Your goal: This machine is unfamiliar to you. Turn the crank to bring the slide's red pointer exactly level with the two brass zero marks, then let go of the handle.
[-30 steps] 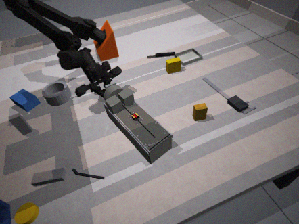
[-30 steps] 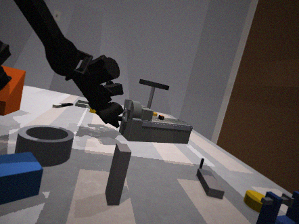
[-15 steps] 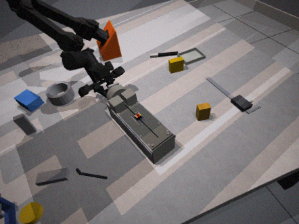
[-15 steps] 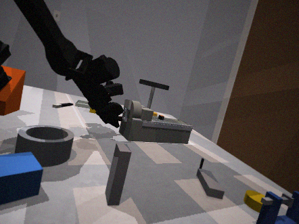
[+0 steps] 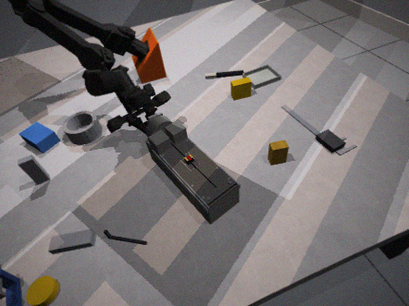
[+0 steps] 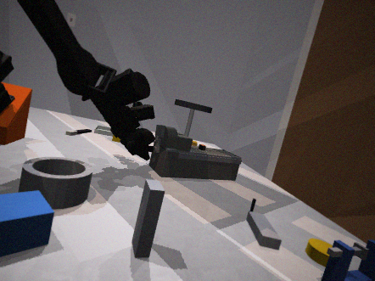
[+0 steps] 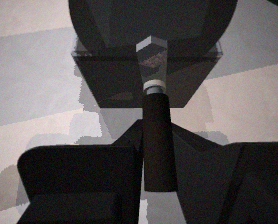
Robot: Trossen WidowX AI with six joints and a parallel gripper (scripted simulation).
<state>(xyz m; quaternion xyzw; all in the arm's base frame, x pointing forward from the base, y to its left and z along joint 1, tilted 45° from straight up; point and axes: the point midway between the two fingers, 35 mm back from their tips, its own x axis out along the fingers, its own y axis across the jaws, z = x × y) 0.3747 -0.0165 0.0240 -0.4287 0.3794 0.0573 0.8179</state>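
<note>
Right now the dark crank handle is 3 cm above my gripper tip, 2 cm behind it and 1 cm to the right of it. Round my gripper tip: black hex key (25 cm ahead, 12 cm to the right, 2 cm below); then blue block (34 cm to the right, 14 cm behind, 1 cm below); then red pointer (15 cm ahead, 7 cm to the left, 5 cm above).
</note>
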